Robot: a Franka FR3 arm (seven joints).
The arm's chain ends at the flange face. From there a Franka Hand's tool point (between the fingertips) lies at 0.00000 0.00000 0.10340 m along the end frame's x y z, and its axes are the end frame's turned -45 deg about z.
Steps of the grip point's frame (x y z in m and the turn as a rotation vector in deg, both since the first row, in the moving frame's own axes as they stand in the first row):
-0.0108 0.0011 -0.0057 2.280 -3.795 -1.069
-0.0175 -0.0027 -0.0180 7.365 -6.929 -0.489
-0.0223 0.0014 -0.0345 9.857 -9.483 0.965
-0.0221 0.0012 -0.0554 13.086 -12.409 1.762
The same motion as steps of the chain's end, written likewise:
0.0009 0.0064 -0.0054 -1.071 -4.296 -1.069
0.0039 0.0109 -0.0164 0.308 -10.107 -0.489
0.0097 0.0174 -0.0316 0.264 -13.675 0.965
0.0172 0.0178 -0.0503 0.479 -18.028 1.762

